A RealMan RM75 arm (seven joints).
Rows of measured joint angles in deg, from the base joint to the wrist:
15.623, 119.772, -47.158, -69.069, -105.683, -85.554, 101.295
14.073, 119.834, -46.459, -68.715, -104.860, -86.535, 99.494
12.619, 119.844, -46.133, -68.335, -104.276, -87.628, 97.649
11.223, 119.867, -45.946, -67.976, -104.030, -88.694, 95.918
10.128, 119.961, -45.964, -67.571, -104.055, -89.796, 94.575
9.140, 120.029, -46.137, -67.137, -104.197, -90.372, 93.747
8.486, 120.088, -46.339, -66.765, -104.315, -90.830, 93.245
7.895, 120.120, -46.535, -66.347, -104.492, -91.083, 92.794
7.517, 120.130, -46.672, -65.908, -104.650, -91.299, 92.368
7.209, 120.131, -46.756, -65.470, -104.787, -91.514, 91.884
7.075, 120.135, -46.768, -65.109, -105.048, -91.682, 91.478
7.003, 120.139, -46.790, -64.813, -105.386, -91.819, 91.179
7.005, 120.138, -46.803, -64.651, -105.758, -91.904, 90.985
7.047, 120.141, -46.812, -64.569, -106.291, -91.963, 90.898
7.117, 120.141, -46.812, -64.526, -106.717, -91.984, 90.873
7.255, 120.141, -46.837, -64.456, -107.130, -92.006, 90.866
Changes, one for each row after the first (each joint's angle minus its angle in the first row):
-1.550, 0.062, 0.699, 0.354, 0.823, -0.981, -1.801
-3.004, 0.072, 1.025, 0.734, 1.407, -2.074, -3.646
-4.400, 0.095, 1.212, 1.093, 1.653, -3.140, -5.377
-5.495, 0.189, 1.194, 1.498, 1.628, -4.242, -6.720
-6.483, 0.257, 1.021, 1.932, 1.486, -4.818, -7.548
-7.137, 0.316, 0.819, 2.304, 1.368, -5.276, -8.050
-7.728, 0.348, 0.623, 2.722, 1.191, -5.529, -8.501
-8.106, 0.358, 0.486, 3.161, 1.033, -5.745, -8.927
-8.414, 0.359, 0.402, 3.599, 0.896, -5.960, -9.411
-8.548, 0.363, 0.390, 3.960, 0.635, -6.128, -9.817
-8.620, 0.367, 0.368, 4.256, 0.297, -6.265, -10.116
-8.618, 0.366, 0.355, 4.418, -0.075, -6.350, -10.310
-8.576, 0.369, 0.346, 4.500, -0.608, -6.409, -10.397
-8.506, 0.369, 0.346, 4.543, -1.034, -6.430, -10.422
-8.368, 0.369, 0.321, 4.613, -1.447, -6.452, -10.429

